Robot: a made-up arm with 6 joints. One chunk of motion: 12 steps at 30 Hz.
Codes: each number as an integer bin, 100 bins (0 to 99) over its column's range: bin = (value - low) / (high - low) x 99, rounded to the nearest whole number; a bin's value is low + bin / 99 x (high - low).
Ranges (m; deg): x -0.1..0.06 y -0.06..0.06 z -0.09..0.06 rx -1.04..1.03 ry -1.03..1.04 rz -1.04..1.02
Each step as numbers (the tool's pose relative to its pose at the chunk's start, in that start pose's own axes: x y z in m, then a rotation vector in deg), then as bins.
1 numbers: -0.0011 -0.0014 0.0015 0.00 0.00 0.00
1 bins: 61 48 60 50 49 50
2 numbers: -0.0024 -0.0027 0.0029 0.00 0.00 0.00
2 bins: 60 47 61 50 49 50
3 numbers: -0.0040 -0.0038 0.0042 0.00 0.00 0.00
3 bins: 59 46 62 50 49 50
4 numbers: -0.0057 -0.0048 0.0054 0.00 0.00 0.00
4 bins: 58 46 63 50 49 50
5 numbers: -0.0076 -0.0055 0.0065 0.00 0.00 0.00
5 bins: 57 45 64 50 49 50
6 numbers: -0.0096 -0.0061 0.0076 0.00 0.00 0.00
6 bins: 56 44 64 50 49 50
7 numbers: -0.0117 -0.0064 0.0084 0.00 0.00 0.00
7 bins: 55 44 65 50 49 50
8 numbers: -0.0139 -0.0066 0.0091 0.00 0.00 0.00
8 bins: 53 44 65 50 49 50
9 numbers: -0.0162 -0.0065 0.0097 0.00 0.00 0.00
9 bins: 52 44 66 50 49 50
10 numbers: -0.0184 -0.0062 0.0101 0.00 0.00 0.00
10 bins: 50 44 66 50 49 50
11 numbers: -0.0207 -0.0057 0.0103 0.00 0.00 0.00
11 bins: 49 45 66 50 49 50
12 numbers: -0.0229 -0.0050 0.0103 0.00 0.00 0.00
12 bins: 48 45 66 50 49 50
